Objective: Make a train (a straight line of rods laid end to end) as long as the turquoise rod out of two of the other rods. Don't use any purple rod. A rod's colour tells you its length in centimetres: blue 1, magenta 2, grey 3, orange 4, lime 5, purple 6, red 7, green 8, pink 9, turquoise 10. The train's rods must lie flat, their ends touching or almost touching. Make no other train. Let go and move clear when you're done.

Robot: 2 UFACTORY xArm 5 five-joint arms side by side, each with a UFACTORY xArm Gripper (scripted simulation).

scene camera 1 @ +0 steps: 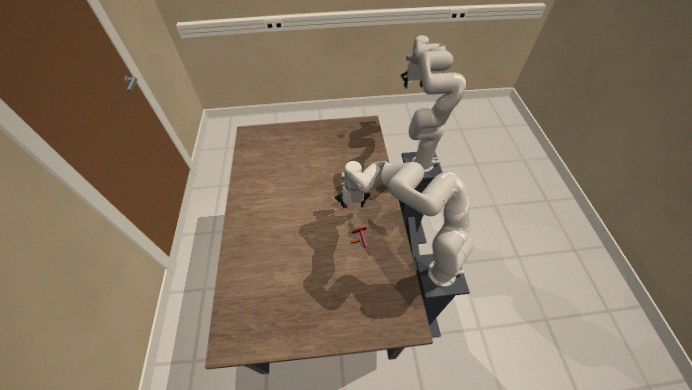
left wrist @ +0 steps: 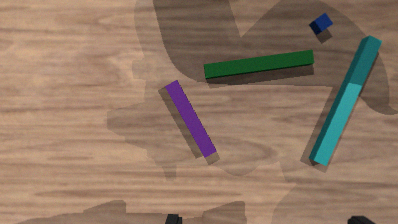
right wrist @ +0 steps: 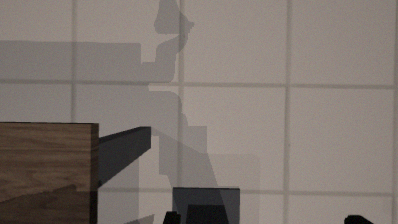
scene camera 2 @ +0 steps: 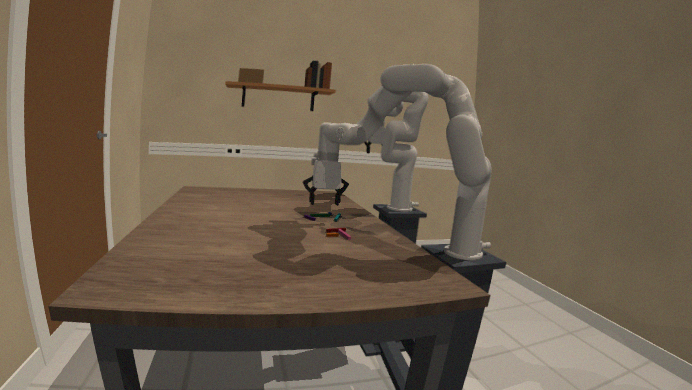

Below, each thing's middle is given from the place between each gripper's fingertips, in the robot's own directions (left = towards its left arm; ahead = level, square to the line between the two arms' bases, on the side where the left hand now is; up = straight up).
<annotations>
The green rod (left wrist: 301, 58) lies 10 cm to the right of my left hand (scene camera 2: 324, 204) and 7 cm below it. Also, from my left hand: turquoise rod (left wrist: 369, 46): 7 cm behind, 8 cm to the right, 7 cm below; then purple rod (left wrist: 174, 89): 5 cm ahead, 6 cm to the right, 7 cm below.
The turquoise rod is 300 mm ahead of my right hand, 640 mm to the left of it and 240 mm below it. The rest, counted from my right hand: green rod: 360 mm ahead, 620 mm to the left, 240 mm below; then purple rod: 410 mm ahead, 670 mm to the left, 240 mm below.
</annotations>
